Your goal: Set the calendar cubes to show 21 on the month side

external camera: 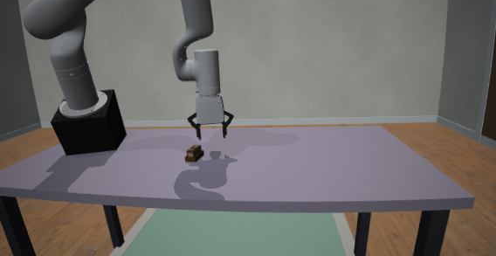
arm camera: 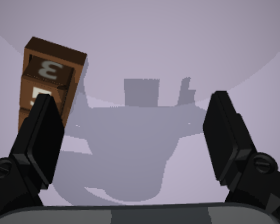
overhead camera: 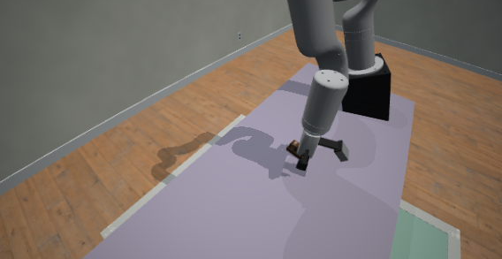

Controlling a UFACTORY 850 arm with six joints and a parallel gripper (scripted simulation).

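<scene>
My gripper is now 70 mm past the brown cube, 50 mm to the left of it and 50 mm above it. Round my hand: digit cube 60 mm behind, 50 mm below, 10 mm to the right; then brown tray 70 mm behind, 60 mm below, 30 mm to the right.
</scene>
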